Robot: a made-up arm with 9 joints. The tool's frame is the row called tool.
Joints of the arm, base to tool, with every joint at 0 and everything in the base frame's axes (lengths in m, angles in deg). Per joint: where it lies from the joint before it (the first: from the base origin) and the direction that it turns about. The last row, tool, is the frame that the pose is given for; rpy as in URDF.
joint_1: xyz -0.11 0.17 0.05 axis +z
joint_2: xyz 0.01 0 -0.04 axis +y
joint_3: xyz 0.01 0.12 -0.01 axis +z
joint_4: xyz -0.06 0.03 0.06 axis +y
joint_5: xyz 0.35 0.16 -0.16 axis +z
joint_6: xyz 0.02 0 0.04 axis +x
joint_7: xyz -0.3 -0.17 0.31 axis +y
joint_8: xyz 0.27 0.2 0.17 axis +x
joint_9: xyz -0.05 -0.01 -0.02 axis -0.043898 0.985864 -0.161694
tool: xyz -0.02 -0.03 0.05 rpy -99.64 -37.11 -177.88
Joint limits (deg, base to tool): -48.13..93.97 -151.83..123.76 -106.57..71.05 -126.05..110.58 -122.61..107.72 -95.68..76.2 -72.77..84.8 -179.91..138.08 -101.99..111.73
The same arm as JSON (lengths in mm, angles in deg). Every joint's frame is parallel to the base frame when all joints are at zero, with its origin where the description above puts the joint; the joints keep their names.
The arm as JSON. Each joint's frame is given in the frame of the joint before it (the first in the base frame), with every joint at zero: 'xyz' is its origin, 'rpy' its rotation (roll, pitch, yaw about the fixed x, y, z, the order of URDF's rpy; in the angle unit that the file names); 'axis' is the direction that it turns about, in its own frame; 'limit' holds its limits. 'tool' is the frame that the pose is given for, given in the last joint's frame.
{"units": {"length": "mm", "angle": "deg"}, "joints": [
  {"name": "joint_1", "type": "revolute", "origin": {"xyz": [-110.0, 170.0, 50.0], "rpy": [0.0, 0.0, 0.0]}, "axis": "+z", "limit": {"lower": -48.13, "upper": 93.97}},
  {"name": "joint_2", "type": "revolute", "origin": {"xyz": [10.0, 0.0, -40.0], "rpy": [0.0, 0.0, 0.0]}, "axis": "+y", "limit": {"lower": -151.83, "upper": 123.76}},
  {"name": "joint_3", "type": "revolute", "origin": {"xyz": [10.0, 120.0, -10.0], "rpy": [0.0, 0.0, 0.0]}, "axis": "+z", "limit": {"lower": -106.57, "upper": 71.05}},
  {"name": "joint_4", "type": "revolute", "origin": {"xyz": [-60.0, 30.0, 60.0], "rpy": [0.0, 0.0, 0.0]}, "axis": "+y", "limit": {"lower": -126.05, "upper": 110.58}},
  {"name": "joint_5", "type": "revolute", "origin": {"xyz": [350.0, 160.0, -160.0], "rpy": [0.0, 0.0, 0.0]}, "axis": "+z", "limit": {"lower": -122.61, "upper": 107.72}},
  {"name": "joint_6", "type": "revolute", "origin": {"xyz": [20.0, 0.0, 40.0], "rpy": [0.0, 0.0, 0.0]}, "axis": "+x", "limit": {"lower": -95.68, "upper": 76.2}},
  {"name": "joint_7", "type": "revolute", "origin": {"xyz": [-300.0, -170.0, 310.0], "rpy": [0.0, 0.0, 0.0]}, "axis": "+y", "limit": {"lower": -72.77, "upper": 84.8}},
  {"name": "joint_8", "type": "revolute", "origin": {"xyz": [270.0, 200.0, 170.0], "rpy": [0.0, 0.0, 0.0]}, "axis": "+x", "limit": {"lower": -179.91, "upper": 138.08}},
  {"name": "joint_9", "type": "revolute", "origin": {"xyz": [-50.0, -10.0, -20.0], "rpy": [0.0, 0.0, 0.0]}, "axis": [-0.043898, 0.985864, -0.161694], "limit": {"lower": -101.99, "upper": 111.73}}
], "tool": {"origin": {"xyz": [-20.0, -30.0, 50.0], "rpy": [-99.64, -37.11, -177.88]}}}

